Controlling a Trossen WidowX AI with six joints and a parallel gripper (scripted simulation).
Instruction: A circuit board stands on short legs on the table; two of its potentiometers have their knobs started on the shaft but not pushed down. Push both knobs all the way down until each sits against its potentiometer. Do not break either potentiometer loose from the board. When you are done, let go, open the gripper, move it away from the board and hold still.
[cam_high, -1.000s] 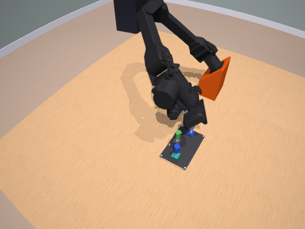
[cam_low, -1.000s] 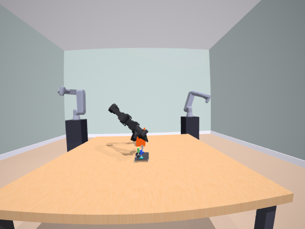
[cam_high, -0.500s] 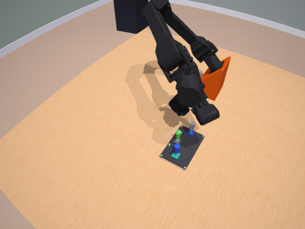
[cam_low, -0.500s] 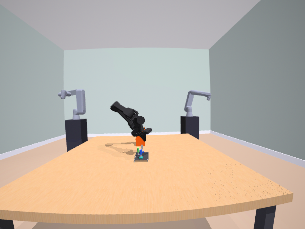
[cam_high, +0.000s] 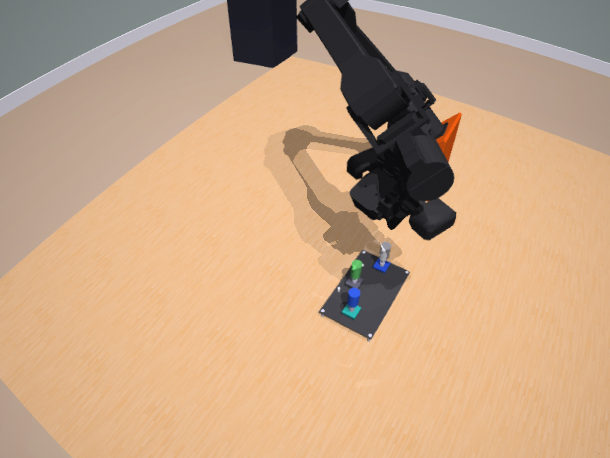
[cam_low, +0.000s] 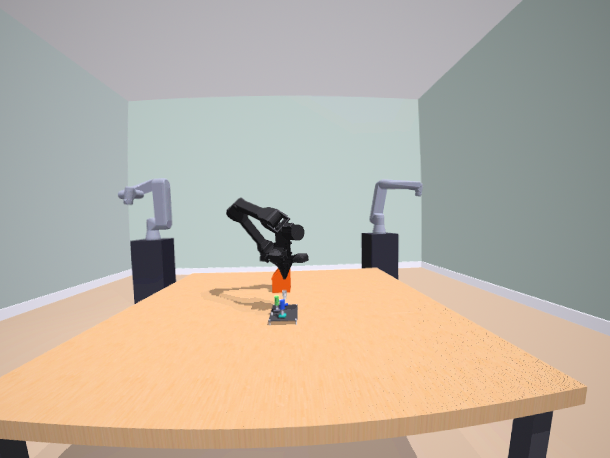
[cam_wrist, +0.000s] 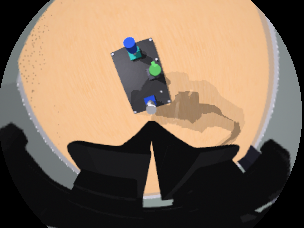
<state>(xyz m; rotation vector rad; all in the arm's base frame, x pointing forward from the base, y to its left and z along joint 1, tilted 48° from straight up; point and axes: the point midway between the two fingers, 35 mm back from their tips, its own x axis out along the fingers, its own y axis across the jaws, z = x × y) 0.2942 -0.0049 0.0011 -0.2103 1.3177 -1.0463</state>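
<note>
My gripper tip is 80 mm above the blue potentiometer. From my gripper tip the other things lie so: green knob (60 mm below, 60 mm ahead, 30 mm to the right).
</note>
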